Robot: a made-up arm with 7 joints. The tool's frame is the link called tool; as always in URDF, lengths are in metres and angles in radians.
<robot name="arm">
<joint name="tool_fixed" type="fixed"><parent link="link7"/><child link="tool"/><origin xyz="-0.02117 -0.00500 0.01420" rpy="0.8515 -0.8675 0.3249"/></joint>
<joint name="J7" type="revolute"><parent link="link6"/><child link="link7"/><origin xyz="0.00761 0.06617 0.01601" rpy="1.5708 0.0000 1.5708"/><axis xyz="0 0 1"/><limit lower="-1.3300" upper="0.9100" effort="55" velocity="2.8"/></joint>
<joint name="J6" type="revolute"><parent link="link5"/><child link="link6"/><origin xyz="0.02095 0.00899 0.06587" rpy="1.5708 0.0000 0.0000"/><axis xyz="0 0 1"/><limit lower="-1.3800" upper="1.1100" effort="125" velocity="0.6"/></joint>
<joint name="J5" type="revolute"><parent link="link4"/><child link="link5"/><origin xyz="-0.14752 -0.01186 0.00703" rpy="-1.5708 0.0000 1.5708"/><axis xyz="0 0 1"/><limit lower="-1.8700" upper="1.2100" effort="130" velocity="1.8"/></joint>
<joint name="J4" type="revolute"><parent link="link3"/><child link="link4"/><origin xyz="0.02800 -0.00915 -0.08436" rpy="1.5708 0.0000 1.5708"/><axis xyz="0 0 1"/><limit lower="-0.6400" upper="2.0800" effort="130" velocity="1.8"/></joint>
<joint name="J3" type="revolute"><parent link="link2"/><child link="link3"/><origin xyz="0.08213 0.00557 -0.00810" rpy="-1.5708 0.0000 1.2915"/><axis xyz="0 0 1"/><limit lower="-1.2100" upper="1.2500" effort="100" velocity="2.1"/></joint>
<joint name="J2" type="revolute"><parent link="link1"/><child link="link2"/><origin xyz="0.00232 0.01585 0.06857" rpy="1.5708 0.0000 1.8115"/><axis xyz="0 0 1"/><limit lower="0.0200" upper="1.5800" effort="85" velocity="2.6"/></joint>
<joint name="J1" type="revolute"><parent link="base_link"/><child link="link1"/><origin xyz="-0.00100 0.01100 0.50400" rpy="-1.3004 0.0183 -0.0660"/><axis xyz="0 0 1"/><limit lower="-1.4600" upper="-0.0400" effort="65" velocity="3"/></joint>
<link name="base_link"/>
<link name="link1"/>
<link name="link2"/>
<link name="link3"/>
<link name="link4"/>
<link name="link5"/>
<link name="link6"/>
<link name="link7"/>
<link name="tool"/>
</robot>
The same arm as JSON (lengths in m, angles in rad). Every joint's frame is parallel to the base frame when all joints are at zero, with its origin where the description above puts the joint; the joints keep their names.
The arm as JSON. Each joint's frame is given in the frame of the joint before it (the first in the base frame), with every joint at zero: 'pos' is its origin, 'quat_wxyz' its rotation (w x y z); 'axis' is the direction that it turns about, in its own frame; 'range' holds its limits. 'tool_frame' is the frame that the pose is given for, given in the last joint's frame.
{"length_unit": "m", "angle_unit": "rad", "joints": [{"joint": "J1", "pos": [-0.001, 0.011, 0.504], "quat_wxyz": [1.0, 0.0, 0.0, 0.0], "axis": [0.068403, 0.961235, 0.26711], "range": [-1.46, -0.04]}, {"joint": "J2", "pos": [0.007, 0.07, 0.003], "quat_wxyz": [1.0, 0.0, 0.0, 0.0], "axis": [0.968889, -0.0002, -0.247497], "range": [0.02, 1.58]}, {"joint": "J3", "pos": [-0.027, 0.028, -0.073], "quat_wxyz": [1.0, 0.0, 0.0, 0.0], "axis": [0.247497, 0.0, 0.968889], "range": [-1.21, 1.25]}, {"joint": "J4", "pos": [-0.012, 0.028, -0.084], "quat_wxyz": [1.0, 0.0, 0.0, 0.0], "axis": [0.0002, 1.0, 0.0], "range": [-0.64, 2.08]}, {"joint": "J5", "pos": [0.14, 0.007, -0.048], "quat_wxyz": [1.0, 0.0, 0.0, 0.0], "axis": [0.968889, -0.0002, -0.247497], "range": [-1.87, 1.21]}, {"joint": "J6", "pos": [0.069, -0.009, 0.004], "quat_wxyz": [1.0, 0.0, 0.0, 0.0], "axis": [0.0002, 1.0, 0.0], "range": [-1.38, 1.11]}, {"joint": "J7", "pos": [0.066, 0.016, -0.009], "quat_wxyz": [1.0, 0.0, 0.0, 0.0], "axis": [0.247497, 0.0, 0.968889], "range": [-1.33, 0.91]}], "tool_frame": {"pos": [-0.017, -0.005, 0.019], "quat_wxyz": [0.820873, 0.466349, -0.216481, 0.248642]}}
